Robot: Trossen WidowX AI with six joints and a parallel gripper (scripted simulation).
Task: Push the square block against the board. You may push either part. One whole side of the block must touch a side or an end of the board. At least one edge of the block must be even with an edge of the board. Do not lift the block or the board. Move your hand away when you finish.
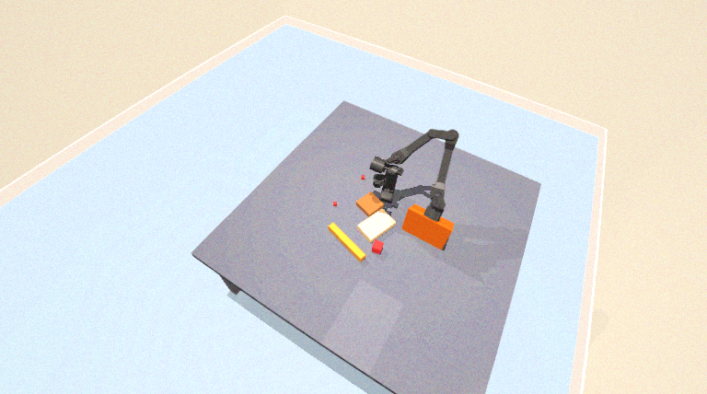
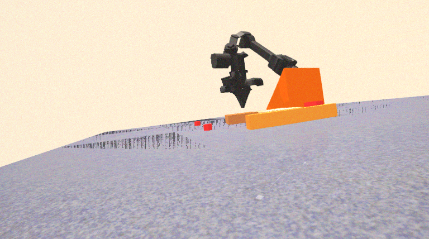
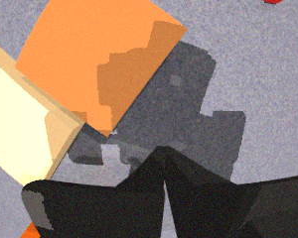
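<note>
Now: the orange square block 4 cm ahead of my gripper tip, 8 cm to the left of it and 3 cm below it. Round my gripper tip: tan board (5 cm behind, 15 cm to the left, 3 cm below); long yellow board (31 cm to the left, 3 cm below).
</note>
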